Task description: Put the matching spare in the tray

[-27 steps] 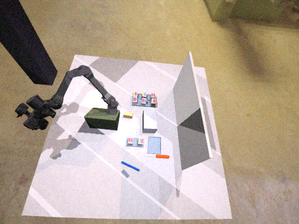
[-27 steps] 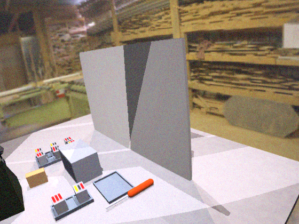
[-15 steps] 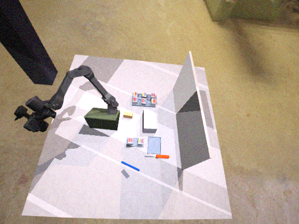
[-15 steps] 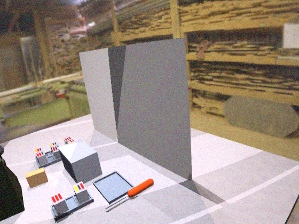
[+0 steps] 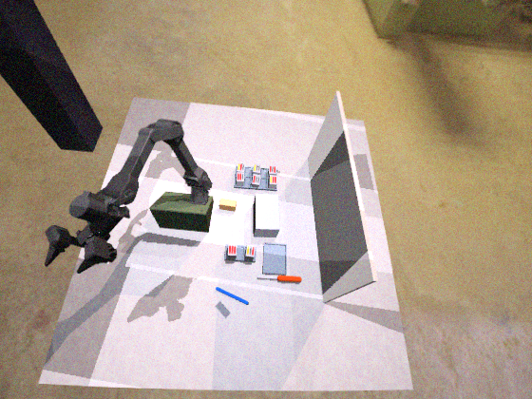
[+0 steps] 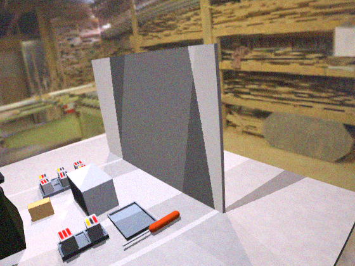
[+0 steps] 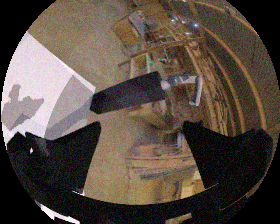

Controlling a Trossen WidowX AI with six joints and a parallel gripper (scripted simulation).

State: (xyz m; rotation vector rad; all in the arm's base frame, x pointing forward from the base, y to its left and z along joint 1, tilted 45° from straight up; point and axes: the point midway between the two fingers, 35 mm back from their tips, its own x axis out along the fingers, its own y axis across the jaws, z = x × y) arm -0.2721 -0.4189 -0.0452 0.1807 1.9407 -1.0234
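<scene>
Right now my gripper tip is 44 cm short of the spare, 33 cm above it and 18 cm to the right of it. Also, from my gripper tip: tan block (40 cm ahead, 39 cm to the left, 35 cm below); holder (47 cm ahead, 36 cm below, 18 cm to the left); blue pen (45 cm ahead, 36 cm below, 1 cm to the left).
</scene>
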